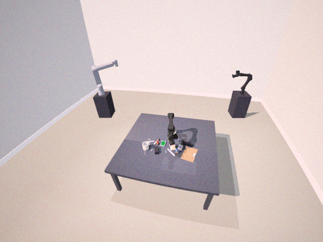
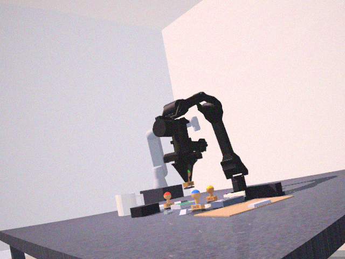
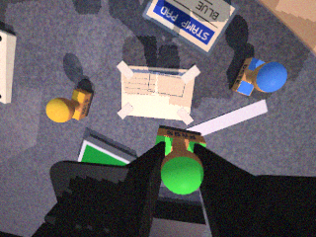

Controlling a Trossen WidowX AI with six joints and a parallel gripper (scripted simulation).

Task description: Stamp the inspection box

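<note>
Right now the black box is 40 mm ahead of my gripper tip, 190 mm to the right of it and 80 mm below it. Round my gripper tip: green-knobbed PASS stamp right at my gripper tip; blue-knobbed stamp 70 mm ahead, 70 mm to the left, 70 mm below; cream inspection card 40 mm behind, 30 mm to the left, 100 mm below.
</note>
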